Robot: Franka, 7 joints.
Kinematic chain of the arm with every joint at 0, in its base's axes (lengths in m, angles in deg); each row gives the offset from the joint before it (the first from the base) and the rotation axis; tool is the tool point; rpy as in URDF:
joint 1: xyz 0 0 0.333 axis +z
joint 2: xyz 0 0 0 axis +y
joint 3: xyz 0 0 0.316 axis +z
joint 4: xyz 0.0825 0 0 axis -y
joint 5: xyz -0.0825 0 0.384 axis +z
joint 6: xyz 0 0 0 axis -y
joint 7: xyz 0.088 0 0 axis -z
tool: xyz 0 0 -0.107 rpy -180 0 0
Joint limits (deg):
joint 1: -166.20..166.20
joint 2: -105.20..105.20
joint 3: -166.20..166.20
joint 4: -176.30..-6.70
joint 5: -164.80..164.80
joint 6: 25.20..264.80
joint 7: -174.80..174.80
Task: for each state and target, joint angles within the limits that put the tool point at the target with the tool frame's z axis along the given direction. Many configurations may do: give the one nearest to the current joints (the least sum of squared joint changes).
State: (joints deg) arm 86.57 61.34 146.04 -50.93 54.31 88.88 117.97
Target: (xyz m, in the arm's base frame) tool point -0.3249 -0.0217 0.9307 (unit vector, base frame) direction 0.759 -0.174 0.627
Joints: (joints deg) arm 111.44 63.49 138.57 -93.97 84.00 98.62 117.97
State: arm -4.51 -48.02 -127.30 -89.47 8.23 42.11 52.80
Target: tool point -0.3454 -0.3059 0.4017 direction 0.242 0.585 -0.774
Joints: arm -5.41 1.72 -129.88 -120.07 -13.29 82.36 52.80
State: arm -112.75 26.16 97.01 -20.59 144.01 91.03 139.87
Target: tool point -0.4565 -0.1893 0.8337 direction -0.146 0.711 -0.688
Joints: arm -146.74 42.41 124.94 -6.81 164.80 39.89 139.87
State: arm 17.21 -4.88 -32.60 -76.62 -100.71 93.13 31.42
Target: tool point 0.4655 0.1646 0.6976 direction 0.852 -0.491 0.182
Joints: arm 37.91 -20.70 -10.89 -116.49 -109.67 119.85 31.42
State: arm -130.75 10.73 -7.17 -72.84 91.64 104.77 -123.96
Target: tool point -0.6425 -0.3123 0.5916 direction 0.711 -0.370 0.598
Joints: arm -166.20 55.12 10.34 -39.87 124.47 54.38 -123.96
